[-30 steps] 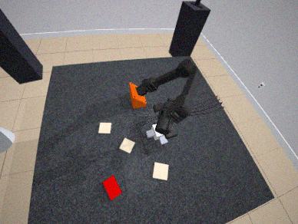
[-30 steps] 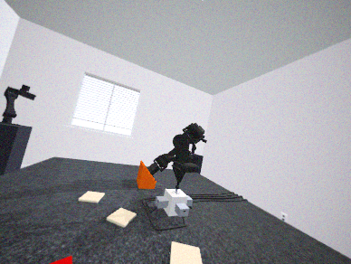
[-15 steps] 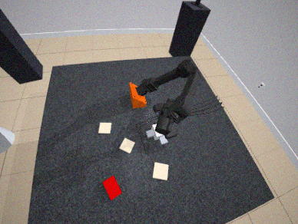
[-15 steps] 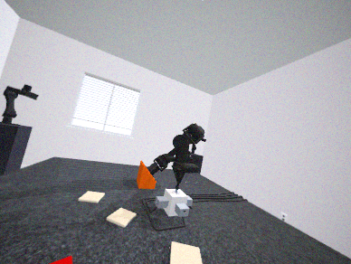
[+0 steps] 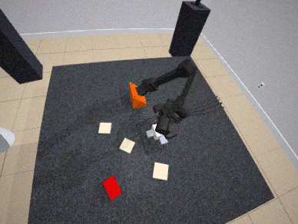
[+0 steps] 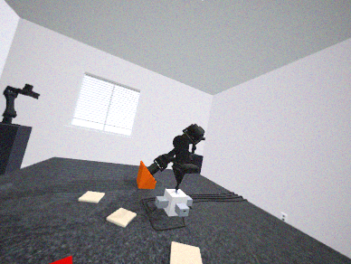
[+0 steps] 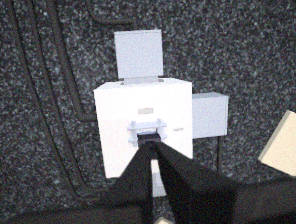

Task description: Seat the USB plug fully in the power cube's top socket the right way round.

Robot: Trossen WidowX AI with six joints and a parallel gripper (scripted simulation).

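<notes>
My gripper tip is 2 cm above the dark USB plug.
</notes>
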